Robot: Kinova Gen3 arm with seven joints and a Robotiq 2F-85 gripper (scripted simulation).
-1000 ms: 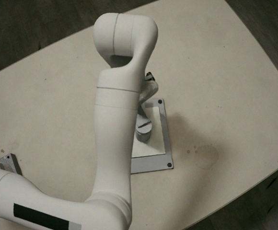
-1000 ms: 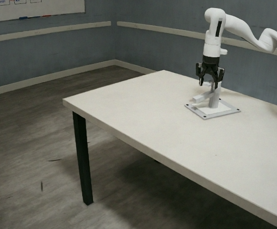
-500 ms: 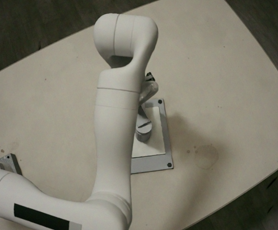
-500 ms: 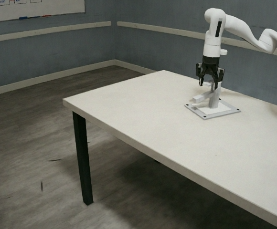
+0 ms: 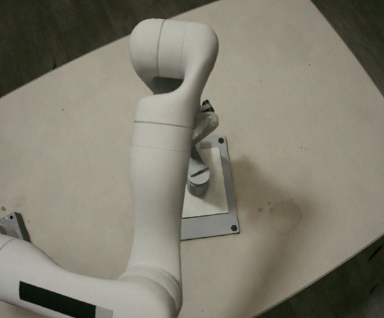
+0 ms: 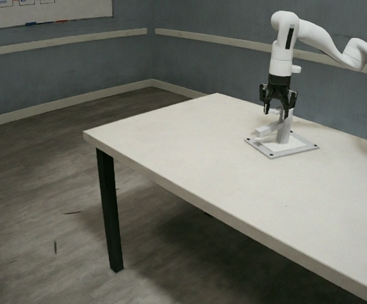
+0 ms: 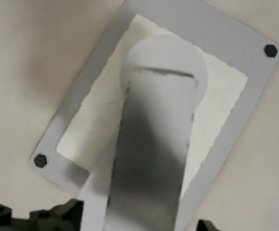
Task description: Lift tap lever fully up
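The tap lever lies 1 cm ahead of my hand and 6 cm to the right of it. Also, from my hand: tap: 1 cm ahead, 6 cm to the right, 5 cm below; then plate: 1 cm ahead, 8 cm to the right, 14 cm below.
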